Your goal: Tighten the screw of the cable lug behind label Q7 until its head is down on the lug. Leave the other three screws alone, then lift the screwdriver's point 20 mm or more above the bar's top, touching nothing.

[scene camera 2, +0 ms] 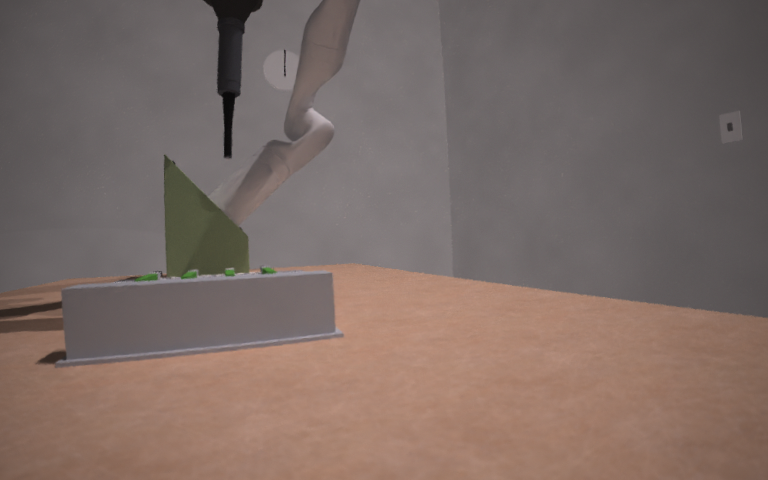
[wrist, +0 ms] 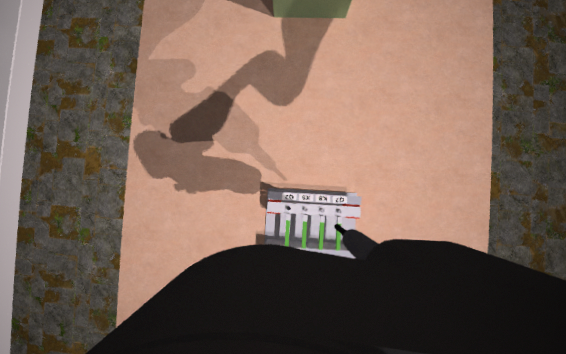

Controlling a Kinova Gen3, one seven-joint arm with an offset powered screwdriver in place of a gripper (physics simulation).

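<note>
My screwdriver points down and stands high above the grey bar, touching nothing; it has no fingers. In the wrist view its point appears over the green cable of the rightmost lug, just below the small screw behind the label Q7. The label letters are small and upside down. The other three screws sit in a row to the left; the leftmost screw looks darker. In scene camera 2 the screws cannot be made out, and whether the Q7 head is down on its lug cannot be told.
A green wedge-shaped mount stands behind the bar, with the pale arm rising from it. Arm shadows fall on the tan table top. Green cables lie along the bar's near side in the wrist view.
</note>
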